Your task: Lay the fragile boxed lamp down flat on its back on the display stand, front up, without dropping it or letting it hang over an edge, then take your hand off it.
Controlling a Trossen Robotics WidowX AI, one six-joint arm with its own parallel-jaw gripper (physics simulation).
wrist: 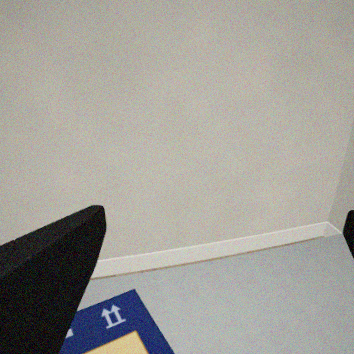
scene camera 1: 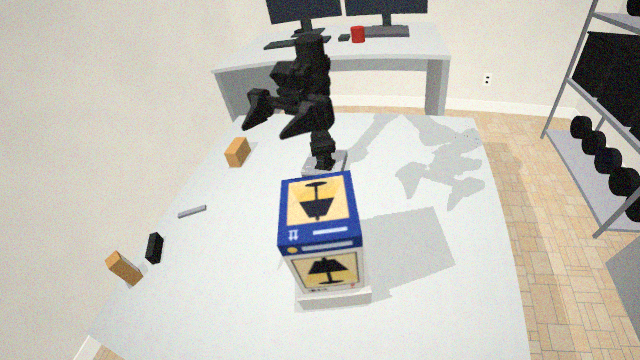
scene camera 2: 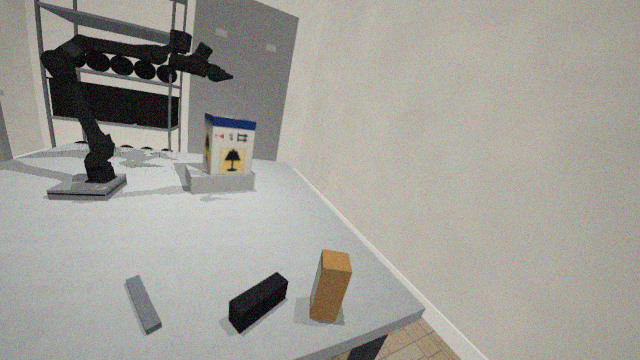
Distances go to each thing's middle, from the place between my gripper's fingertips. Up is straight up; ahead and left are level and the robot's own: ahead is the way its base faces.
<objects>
I see my gripper 20 mm past the grey display stand [scene camera 2: 198,179], 70 mm to the right of it and 420 mm above it. Also, from my hand: grey bar [scene camera 2: 150,320] (50 mm behind, 550 mm to the right, 460 mm below); black block [scene camera 2: 244,310] (150 mm ahead, 570 mm to the right, 440 mm below).
</objects>
